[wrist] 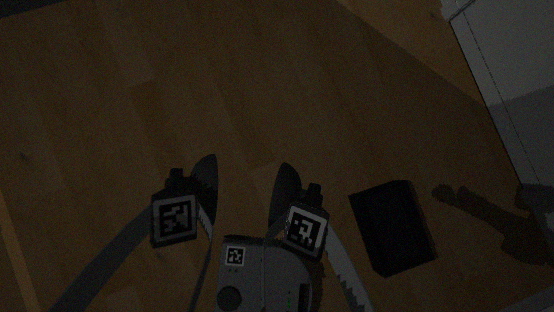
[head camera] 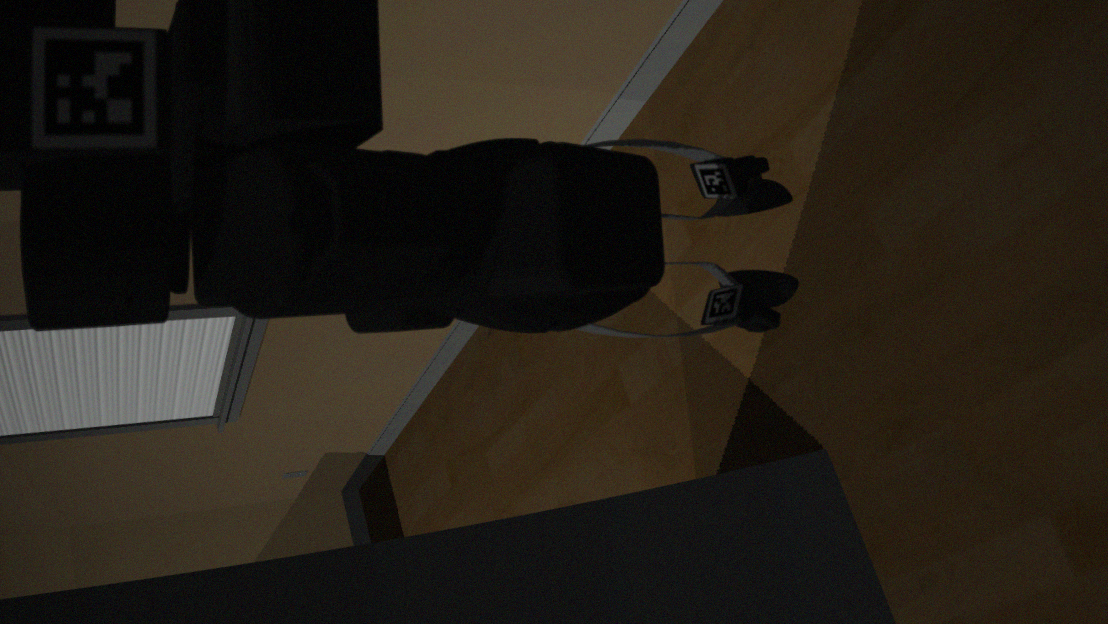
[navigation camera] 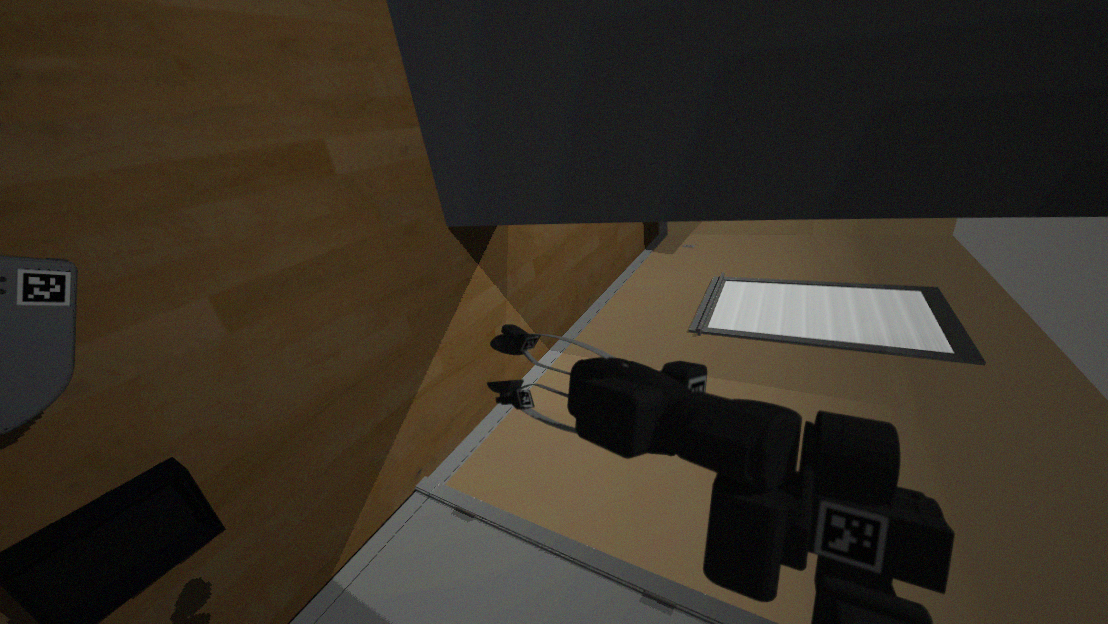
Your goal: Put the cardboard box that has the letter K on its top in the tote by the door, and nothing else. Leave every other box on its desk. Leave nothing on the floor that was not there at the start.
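Places are measured from the robot's base along level axes (x right, y ahead, z up), in metres.
Pixels of known places: gripper, between the fingertips: (head camera: 772, 244) (navigation camera: 497, 361).
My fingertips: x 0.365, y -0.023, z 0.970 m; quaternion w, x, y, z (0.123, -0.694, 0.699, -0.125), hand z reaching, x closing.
Observation:
Behind a point stands the place of what it marks.
My gripper (head camera: 790, 240) {x 0.365, y -0.023, z 0.970 m} (navigation camera: 496, 364) {x 0.365, y -0.023, z 0.970 m} (wrist: 247, 181) {x 0.365, y -0.023, z 0.970 m} is open, its two fingers apart with nothing between them, held above the wooden floor. A black, box-shaped container that looks like the tote (navigation camera: 112, 538) {x 0.252, y -0.571, z 0.004 m} (wrist: 392, 227) stands on the floor near the white door (navigation camera: 472, 569) {x 0.996, y -0.862, z 0.448 m} (wrist: 510, 55). In the wrist view it is to the right of the fingers, apart from them; its inside is too dark to make out. The cardboard box with the letter K does not show in these views.
A large dark partition (head camera: 620, 534) {x 1.183, y 0.367, z 0.526 m} (navigation camera: 775, 108) {x 1.087, y 0.554, z 1.191 m} stands beside the arm. A tan wall with a bright window (head camera: 116, 379) {x 2.931, y 0.113, z 1.198 m} (navigation camera: 829, 313) {x 2.896, y 0.094, z 1.506 m} is behind the arm. My grey base (navigation camera: 34, 348) {x 0.121, y -0.106, z 0.160 m} (wrist: 280, 275) is on the floor, left of the black container in the wrist view.

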